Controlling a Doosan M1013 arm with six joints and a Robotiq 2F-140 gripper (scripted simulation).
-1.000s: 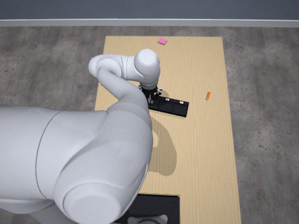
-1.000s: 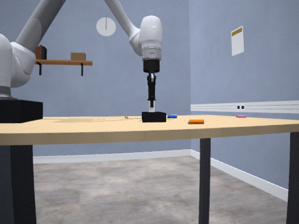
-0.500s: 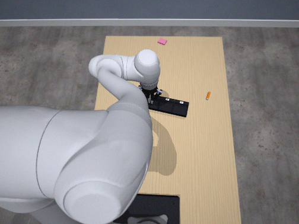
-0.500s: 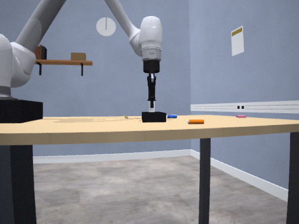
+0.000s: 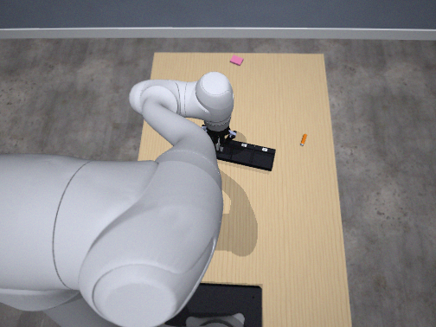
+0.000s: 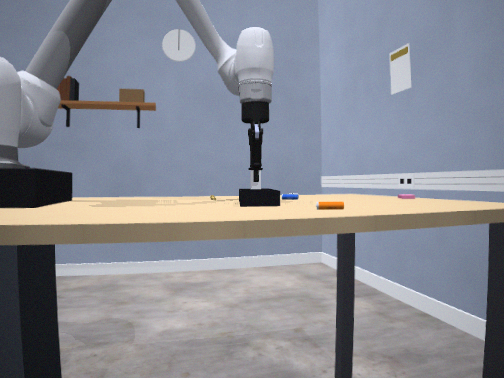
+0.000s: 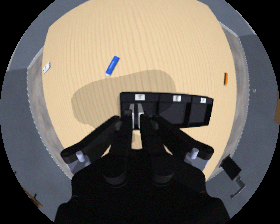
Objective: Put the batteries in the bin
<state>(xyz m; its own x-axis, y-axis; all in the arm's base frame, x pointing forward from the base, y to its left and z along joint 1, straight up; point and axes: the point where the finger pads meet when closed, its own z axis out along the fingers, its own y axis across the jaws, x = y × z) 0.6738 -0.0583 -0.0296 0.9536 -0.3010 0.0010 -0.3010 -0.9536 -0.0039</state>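
My gripper is now 110 mm short of the blue battery, 20 mm to the right of it and 40 mm above it. Round my hand: orange battery: 10 mm ahead, 340 mm to the right, 40 mm below; small brass piece: 90 mm behind, 100 mm to the left, 40 mm below; black bin: 30 mm behind, 90 mm to the right, 30 mm below.
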